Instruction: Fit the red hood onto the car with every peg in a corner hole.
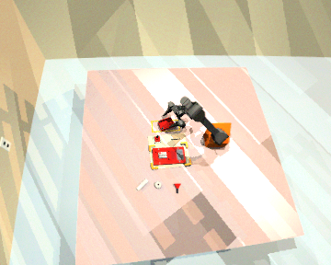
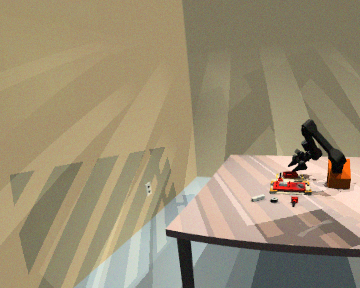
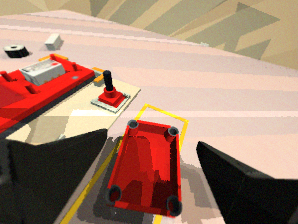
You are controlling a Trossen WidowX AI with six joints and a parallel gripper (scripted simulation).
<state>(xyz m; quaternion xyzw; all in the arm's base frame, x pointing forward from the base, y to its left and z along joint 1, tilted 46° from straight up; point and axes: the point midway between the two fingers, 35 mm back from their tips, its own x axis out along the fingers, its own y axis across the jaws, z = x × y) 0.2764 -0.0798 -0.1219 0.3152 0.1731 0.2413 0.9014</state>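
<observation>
Now: gripper tip 10 mm past the red hood and 40 mm above it. From my gripper tip the other things lie so: wheel 80 mm ahead, 400 mm to the left, 40 mm below; then jig 200 mm to the left, 40 mm below; then grey engine block 40 mm ahead, 230 mm to the left, 30 mm below.
</observation>
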